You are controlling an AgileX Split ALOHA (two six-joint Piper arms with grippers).
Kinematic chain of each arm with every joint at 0, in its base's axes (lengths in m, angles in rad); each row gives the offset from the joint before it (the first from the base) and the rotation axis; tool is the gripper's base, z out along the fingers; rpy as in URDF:
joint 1: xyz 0 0 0.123 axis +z
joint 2: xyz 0 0 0 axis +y
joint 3: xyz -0.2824 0 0.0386 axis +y
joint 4: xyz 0.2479 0 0.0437 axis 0.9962 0 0.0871
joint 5: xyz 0 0 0 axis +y
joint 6: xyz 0.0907 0 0.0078 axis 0.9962 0 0.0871
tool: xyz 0 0 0 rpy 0 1.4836 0
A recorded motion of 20 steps. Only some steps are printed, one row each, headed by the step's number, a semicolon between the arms.
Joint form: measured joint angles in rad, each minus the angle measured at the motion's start. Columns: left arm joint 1, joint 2, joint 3, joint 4, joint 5, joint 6; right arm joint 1, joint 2, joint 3, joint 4, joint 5, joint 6.
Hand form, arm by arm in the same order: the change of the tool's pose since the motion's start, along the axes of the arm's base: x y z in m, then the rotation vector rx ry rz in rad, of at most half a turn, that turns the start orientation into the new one. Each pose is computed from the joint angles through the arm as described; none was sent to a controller.
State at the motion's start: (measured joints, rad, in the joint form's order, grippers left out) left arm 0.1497 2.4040 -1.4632 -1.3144 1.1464 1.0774; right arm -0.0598 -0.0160 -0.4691 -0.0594 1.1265 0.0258
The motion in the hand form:
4: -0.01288 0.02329 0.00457 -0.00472 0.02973 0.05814; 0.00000 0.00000 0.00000 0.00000 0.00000 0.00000
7: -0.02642 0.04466 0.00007 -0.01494 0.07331 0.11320; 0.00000 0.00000 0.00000 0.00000 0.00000 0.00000
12: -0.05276 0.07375 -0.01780 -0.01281 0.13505 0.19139; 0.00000 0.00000 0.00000 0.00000 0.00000 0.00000
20: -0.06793 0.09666 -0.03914 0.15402 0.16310 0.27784; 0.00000 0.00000 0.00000 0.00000 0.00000 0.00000
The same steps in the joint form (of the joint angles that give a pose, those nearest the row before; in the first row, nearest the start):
4: 0.0603 -0.0423 0.0699 0.0031 0.0015 -0.0025; 0.0000 0.0000 0.0000 0.0000 0.0000 0.0000
7: 0.1195 -0.0571 0.1286 0.0063 0.0042 -0.0025; 0.0000 0.0000 0.0000 0.0000 0.0000 0.0000
12: 0.2098 -0.0571 0.2296 0.0108 -0.0166 0.0394; 0.0000 0.0000 0.0000 0.0000 0.0000 0.0000
20: 0.2584 -0.0571 0.2887 0.0550 -0.1961 0.0742; 0.0000 0.0000 0.0000 0.0000 0.0000 0.0000

